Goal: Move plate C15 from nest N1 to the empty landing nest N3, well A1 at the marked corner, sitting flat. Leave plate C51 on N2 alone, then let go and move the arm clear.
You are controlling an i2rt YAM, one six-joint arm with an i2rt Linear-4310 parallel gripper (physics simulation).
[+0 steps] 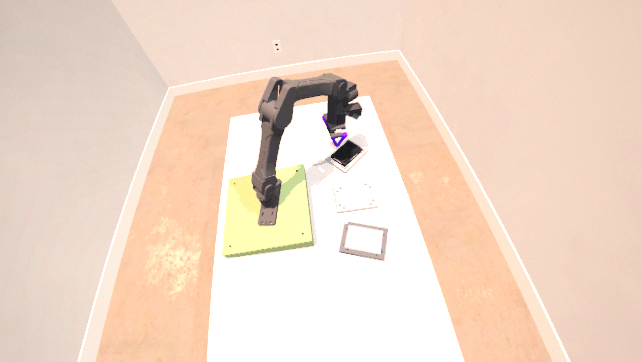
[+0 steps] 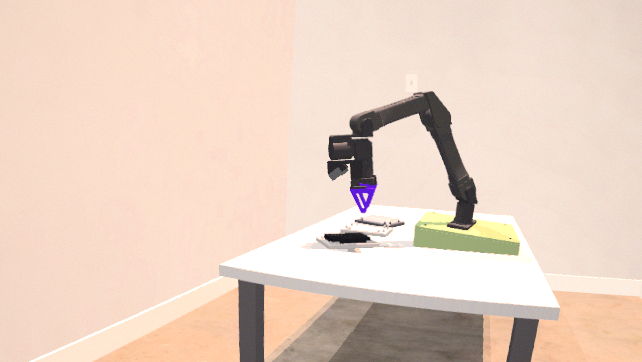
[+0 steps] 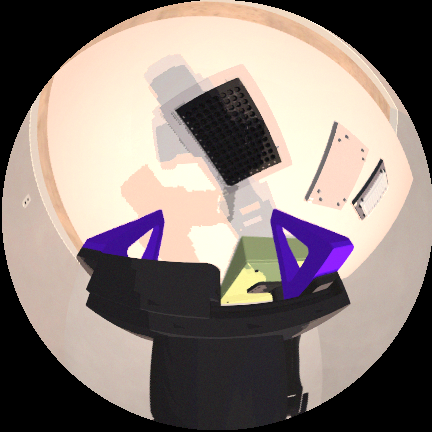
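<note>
A black well plate [image 1: 348, 153] [image 2: 347, 238] [image 3: 232, 135] lies on a pale nest [image 1: 357, 160] [image 3: 271, 125]. A white plate [image 1: 364, 239] [image 2: 381, 220] [image 3: 374, 194] lies on a dark grey nest [image 1: 384, 243]. Between them is an empty pale nest [image 1: 355, 198] [image 2: 367, 230] [image 3: 337, 167] with small pegs; I take it as N3. No plate or nest labels are readable, so I cannot tell which plate is C15. My gripper [image 1: 336, 141] [image 2: 363, 211] [image 3: 217, 214] is open and empty, pointing down above the table near the black plate. The marked corner is not distinguishable.
The arm stands on a yellow-green base block [image 1: 295, 215] [image 2: 460, 243] [image 3: 270, 257], beside the row of nests. All stand on a white table [image 1: 310, 300] [image 2: 400, 280]. The arm's shadow falls around the black plate and toward the base block.
</note>
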